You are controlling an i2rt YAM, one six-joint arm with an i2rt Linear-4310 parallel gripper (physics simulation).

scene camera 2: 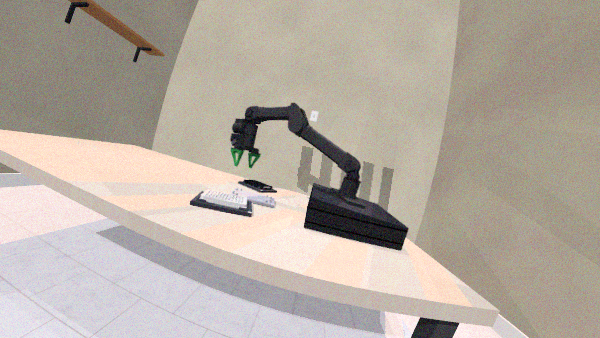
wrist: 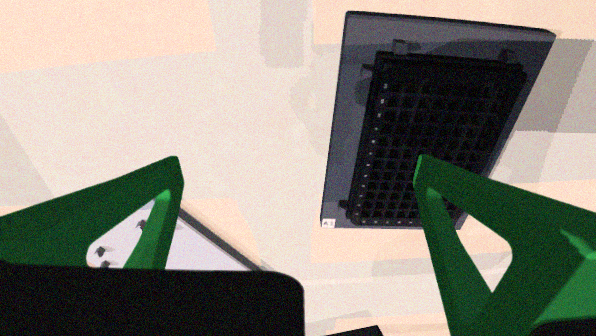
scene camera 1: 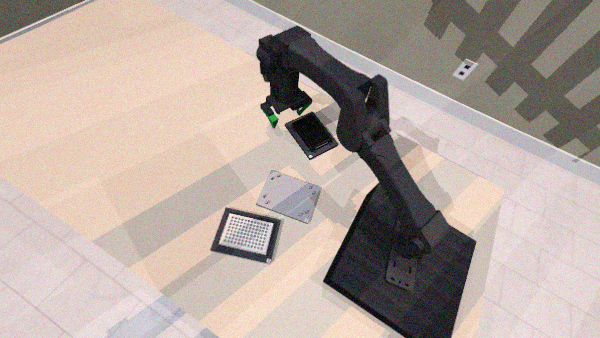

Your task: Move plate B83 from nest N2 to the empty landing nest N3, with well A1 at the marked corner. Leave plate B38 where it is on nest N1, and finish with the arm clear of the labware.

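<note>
The black well plate (scene camera 1: 312,132) (scene camera 2: 256,185) (wrist: 430,120), its code not readable, sits in a dark nest (scene camera 1: 319,153) (wrist: 342,130) whose A1 label is at the lower left corner in the wrist view. The silver-grey nest (scene camera 1: 289,196) (scene camera 2: 264,201) (wrist: 200,250) is empty, with small posts showing. The white plate (scene camera 1: 248,234) (scene camera 2: 224,198) sits in another dark nest (scene camera 1: 240,255) (scene camera 2: 220,208). My gripper (scene camera 1: 287,119) (scene camera 2: 244,166) (wrist: 298,168) is open and empty, raised above the table beside the black plate; its right finger overlaps that plate in the wrist view.
The arm's black base block (scene camera 1: 360,280) (scene camera 2: 352,225) stands on the wooden table (scene camera 1: 125,100) (scene camera 2: 175,220), to the right of the nests in scene camera 1. The silver-grey nest lies between the two dark nests. A wall rises behind the table.
</note>
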